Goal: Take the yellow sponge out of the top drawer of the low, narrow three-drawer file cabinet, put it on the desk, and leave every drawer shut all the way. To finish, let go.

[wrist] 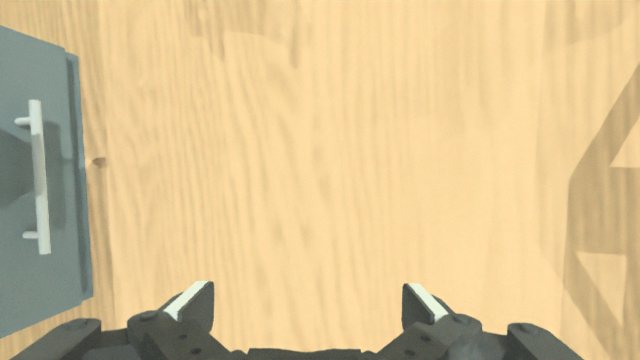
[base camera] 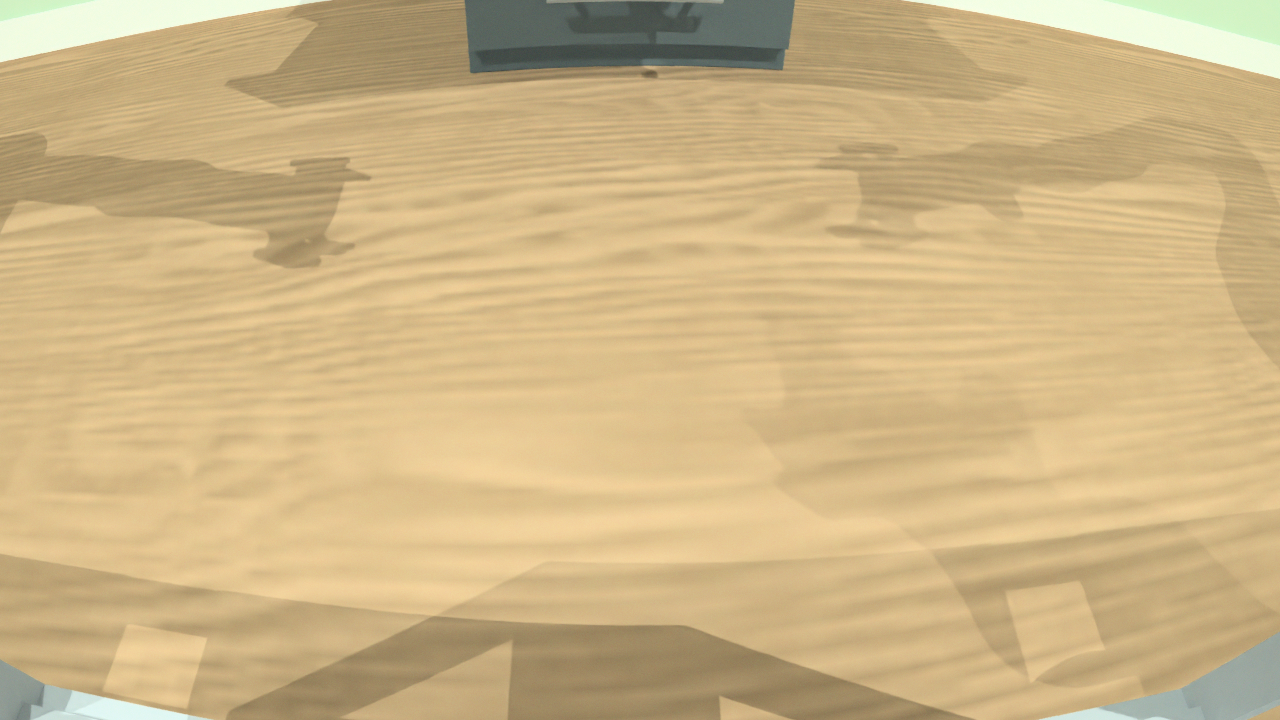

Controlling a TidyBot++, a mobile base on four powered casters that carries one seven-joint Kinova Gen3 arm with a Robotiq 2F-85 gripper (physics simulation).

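Frame: origin at the arm's base, x right, y ahead, z up, level; centimetres.
Seen in the pictures: gripper, between the fingertips: (wrist: 308, 303).
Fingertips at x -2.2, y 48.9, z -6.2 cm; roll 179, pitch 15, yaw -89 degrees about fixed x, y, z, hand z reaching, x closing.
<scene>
Offsets run from my fingertips to a thing's top centre. "spot": to the spot under its first point. Level surfaces: height alone.
The dark grey-blue file cabinet @[spot: dy +47.1, dx -11.1, dz -26.4 cm] (base camera: 519, 26) (wrist: 30, 285) shows in part, at the top middle of the base camera view and along the left edge of the wrist view. Its lowest drawer front carries a pale bar handle @[spot: dy +44.6, dx +3.7, dz -21.5 cm] (wrist: 40, 175). The upper drawers are out of both views, so how they stand cannot be told. My gripper (wrist: 308, 303) is open and empty, pointing down above the wooden floor, to the right of the cabinet front in the wrist view. The yellow sponge and the desk do not show.
The wooden floor @[dz -33.4 cm] (base camera: 572, 358) (wrist: 320, 125) stretches in front of the cabinet, with shadows of the arm and other structures across it. A white strip (base camera: 107, 31) and green surface lie behind it at the top of the base camera view. Pale grey parts show in that view's lower corners.
</scene>
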